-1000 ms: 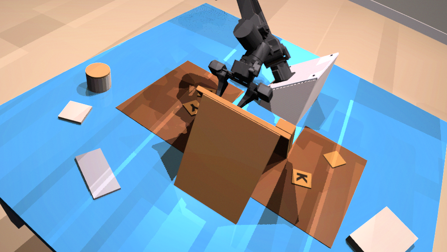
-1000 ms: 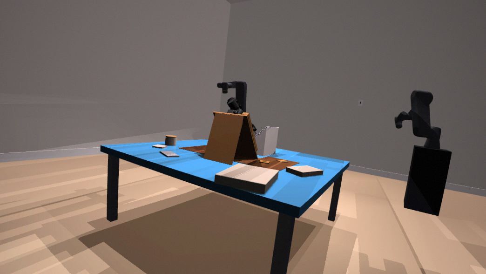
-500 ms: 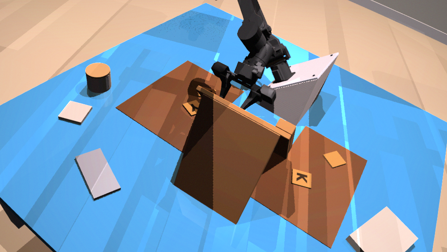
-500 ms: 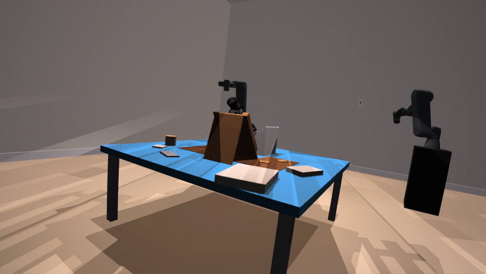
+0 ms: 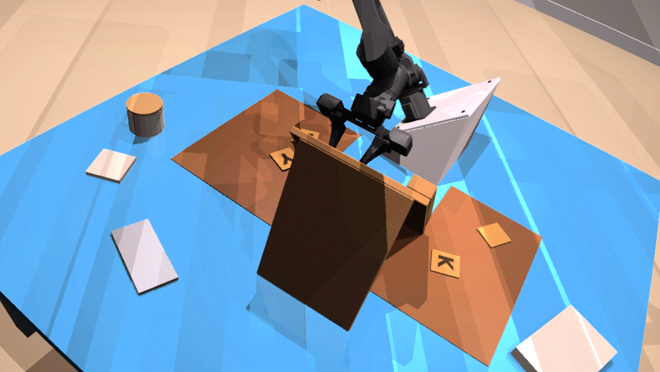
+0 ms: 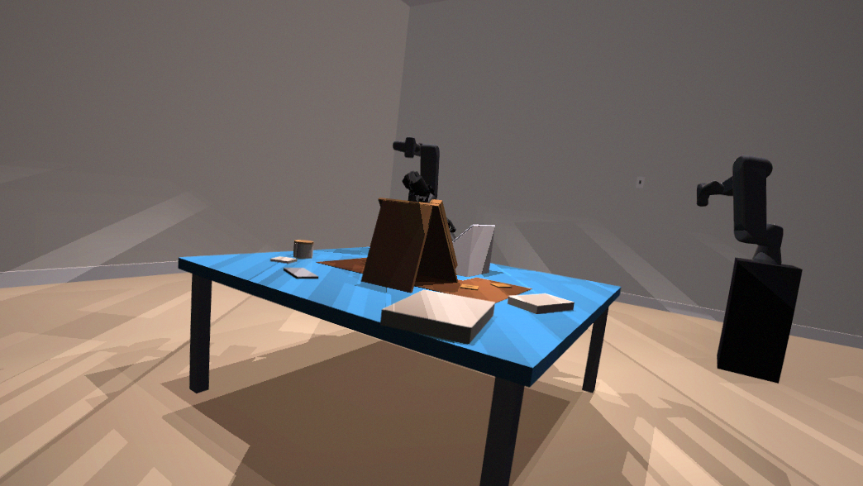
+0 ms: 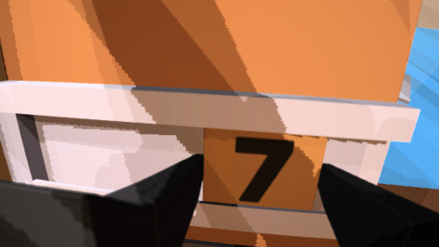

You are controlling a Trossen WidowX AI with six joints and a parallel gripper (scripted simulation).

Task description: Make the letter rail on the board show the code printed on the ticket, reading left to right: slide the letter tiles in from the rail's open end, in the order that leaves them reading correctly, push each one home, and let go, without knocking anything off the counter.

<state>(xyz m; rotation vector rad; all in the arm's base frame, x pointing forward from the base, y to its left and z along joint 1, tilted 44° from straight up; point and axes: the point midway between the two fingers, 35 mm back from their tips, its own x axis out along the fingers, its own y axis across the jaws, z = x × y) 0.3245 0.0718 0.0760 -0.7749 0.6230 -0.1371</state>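
My gripper tip is 60 mm past the white ticket, 10 mm to the right of it and 80 mm above it. The rest, counted from my gripper tip: grey card 300 mm ahead, 200 mm to the right, 170 mm below; brown mat 150 mm behind, 20 mm to the left, 180 mm below; white card 200 mm ahead, 420 mm to the right, 170 mm below.
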